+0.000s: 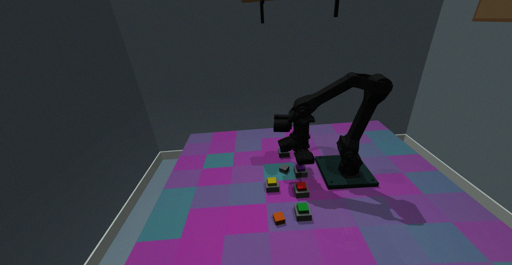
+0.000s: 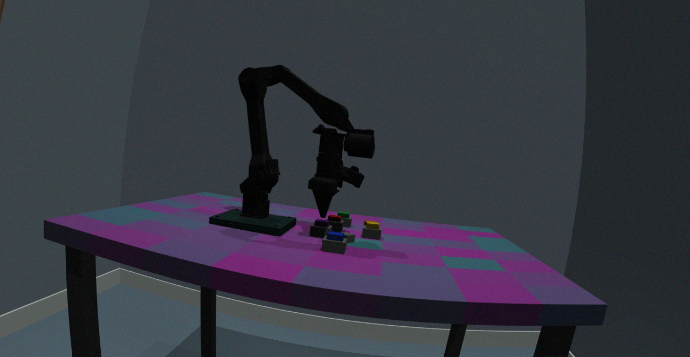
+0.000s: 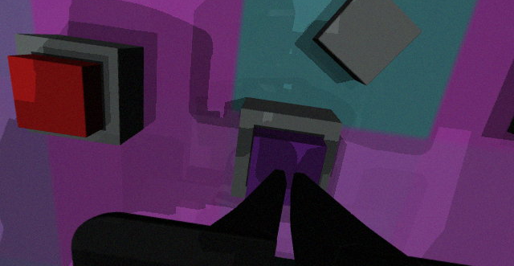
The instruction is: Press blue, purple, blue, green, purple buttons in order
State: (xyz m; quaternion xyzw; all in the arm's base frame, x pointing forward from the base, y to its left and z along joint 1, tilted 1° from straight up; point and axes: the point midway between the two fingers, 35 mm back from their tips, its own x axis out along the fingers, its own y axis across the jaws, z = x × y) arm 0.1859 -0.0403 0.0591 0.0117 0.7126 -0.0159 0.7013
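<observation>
The purple button is 1 cm below my gripper tip. Also, from my gripper tip: yellow button: 13 cm ahead, 7 cm to the left, 1 cm below; then grey block: 6 cm ahead, 4 cm below, 3 cm to the right; then red button: 11 cm to the left, 2 cm ahead, 1 cm below.
</observation>
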